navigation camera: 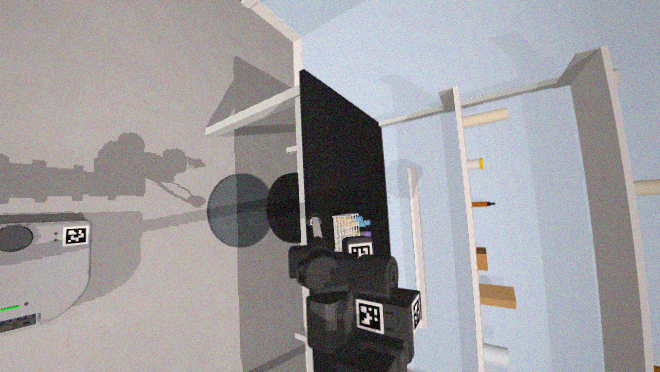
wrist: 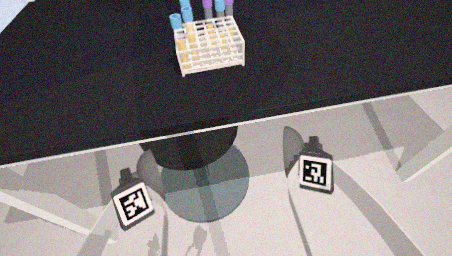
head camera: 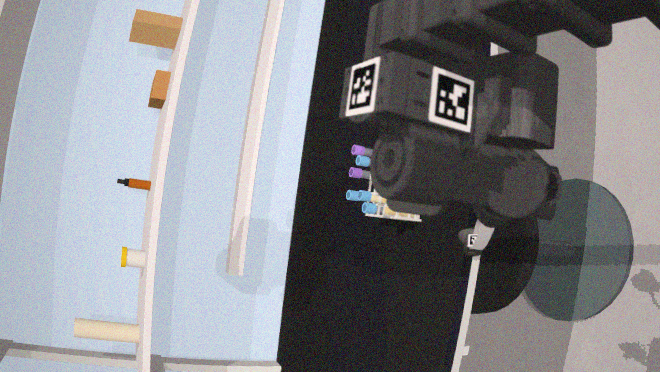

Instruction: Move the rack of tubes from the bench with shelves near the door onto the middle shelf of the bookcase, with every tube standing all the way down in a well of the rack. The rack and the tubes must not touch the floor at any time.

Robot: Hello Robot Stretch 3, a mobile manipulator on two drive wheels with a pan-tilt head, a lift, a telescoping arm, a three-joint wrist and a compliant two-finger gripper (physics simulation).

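Places are measured from the robot's base along level axes (x ahead, y left, z up), in metres.
Pixels of known places: gripper, fingertip midpoint: (wrist: 221, 155); robot's base at its link origin: (navigation camera: 14, 237).
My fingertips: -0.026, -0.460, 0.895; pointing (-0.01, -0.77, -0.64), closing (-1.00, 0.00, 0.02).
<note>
Ahead of a thing's pixels: the offset from my fingertips to its top centre, as dx, dy, dz. "*": to the spot under its first point. Level surfaces: height alone.
The white wire-like rack {-0.013, -0.342, -0.076} (head camera: 395, 217) (navigation camera: 345, 225) (wrist: 213, 70) stands on the black bench top {dz -0.133} (head camera: 350, 300) (navigation camera: 340, 150) (wrist: 350, 60); my wrist hides much of it in the head view. Several tubes with blue caps {+0.020, -0.362, -0.014} (head camera: 352, 195) (navigation camera: 366, 222) {* +0.039, -0.288, -0.019} (wrist: 175, 21) and purple caps {-0.023, -0.364, -0.014} (head camera: 356, 172) (wrist: 207, 3) stand upright in it; how deep they sit cannot be told. My gripper (wrist: 221, 155) is open and empty, its fingers wide apart. In the wrist view its tips lie below the bench's front edge, with the rack beyond them. The bookcase does not show.
A wall shelf (head camera: 165, 125) (navigation camera: 467, 200) above the bench holds boxes {* -0.334, -0.780, +0.390} (head camera: 155, 30) (navigation camera: 497, 296), an orange bottle {* +0.068, -0.786, +0.354} (head camera: 139, 184) and a yellow-lidded jar {* +0.240, -0.695, +0.351} (head camera: 134, 257). A greenish round disc (head camera: 585, 250) (navigation camera: 240, 210) (wrist: 215, 200) lies low near the bench front, beside a dark round shape {* +0.073, -0.278, -0.412} (wrist: 195, 150).
</note>
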